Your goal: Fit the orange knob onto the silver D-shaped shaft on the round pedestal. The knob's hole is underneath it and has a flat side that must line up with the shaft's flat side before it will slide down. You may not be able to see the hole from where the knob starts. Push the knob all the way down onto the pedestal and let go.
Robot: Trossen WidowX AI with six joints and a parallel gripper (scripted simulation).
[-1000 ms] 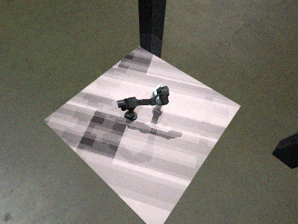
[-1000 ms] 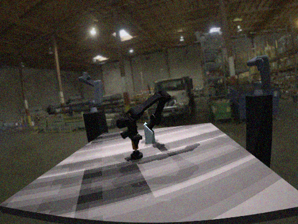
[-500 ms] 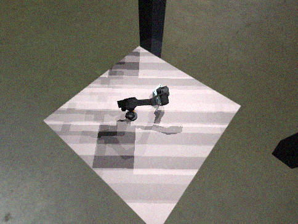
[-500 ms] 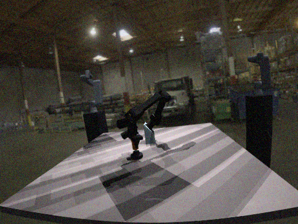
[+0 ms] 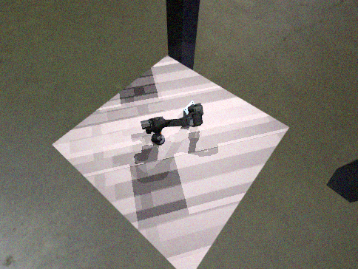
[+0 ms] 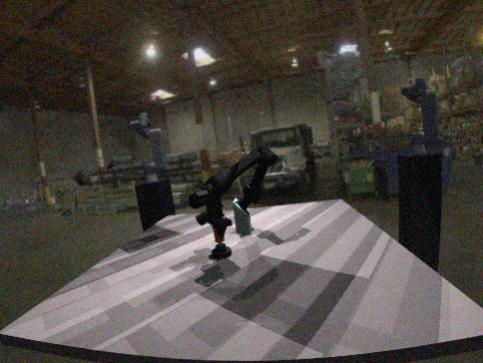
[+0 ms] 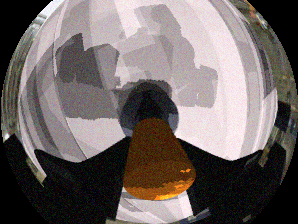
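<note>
Right now my gripper tip is 3 cm below the orange knob. From my gripper tip the other things lie so: dark round pedestal 4 cm below.
</note>
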